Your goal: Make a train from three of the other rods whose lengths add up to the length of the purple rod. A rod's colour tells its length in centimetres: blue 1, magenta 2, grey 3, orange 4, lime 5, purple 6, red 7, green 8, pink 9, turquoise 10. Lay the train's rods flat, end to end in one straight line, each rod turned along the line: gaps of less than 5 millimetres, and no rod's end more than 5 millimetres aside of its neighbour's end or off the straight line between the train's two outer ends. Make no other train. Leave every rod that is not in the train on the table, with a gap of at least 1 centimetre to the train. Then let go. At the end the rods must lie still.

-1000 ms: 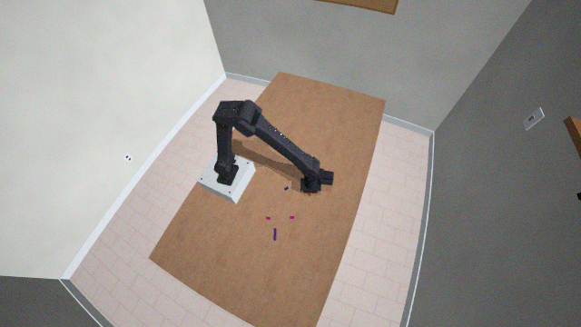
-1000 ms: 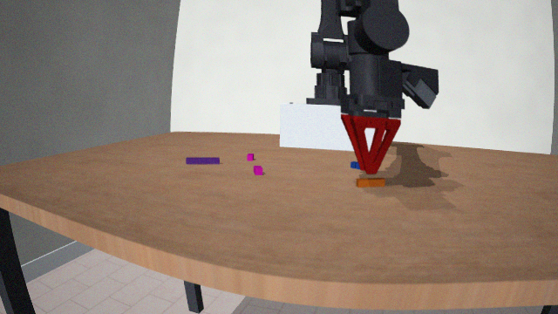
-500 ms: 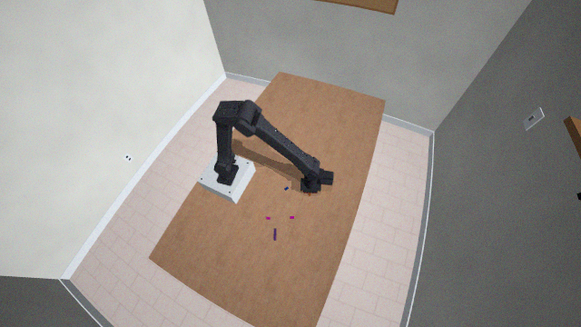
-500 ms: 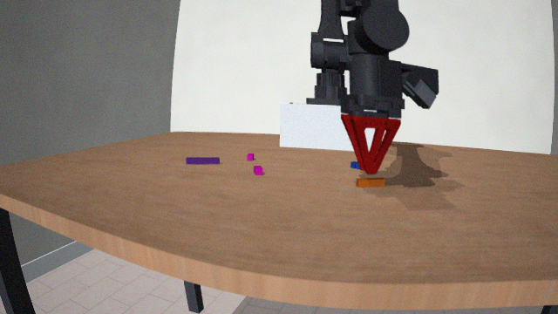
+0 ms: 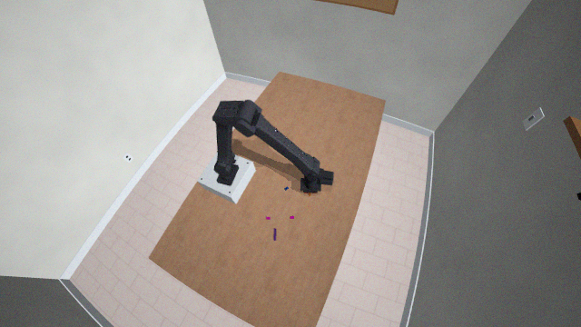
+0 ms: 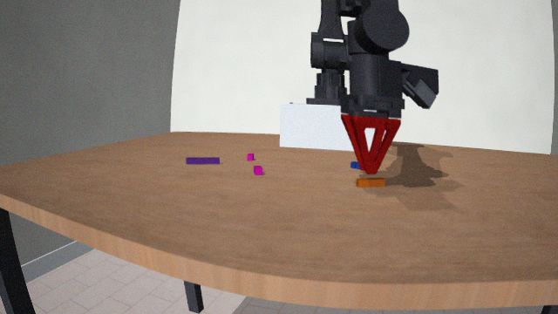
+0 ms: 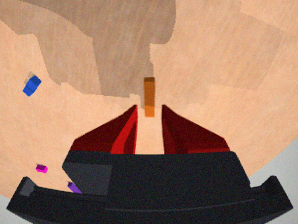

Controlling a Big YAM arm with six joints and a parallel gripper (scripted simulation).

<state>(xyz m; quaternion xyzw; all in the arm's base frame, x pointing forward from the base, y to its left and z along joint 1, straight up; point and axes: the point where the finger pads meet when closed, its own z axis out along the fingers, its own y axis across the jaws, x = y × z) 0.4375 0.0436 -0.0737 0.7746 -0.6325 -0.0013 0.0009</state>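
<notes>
Right now the orange rod is 2 cm below my hand. Also, from my hand: purple rod 12 cm behind, 26 cm to the right, 2 cm below.
</notes>
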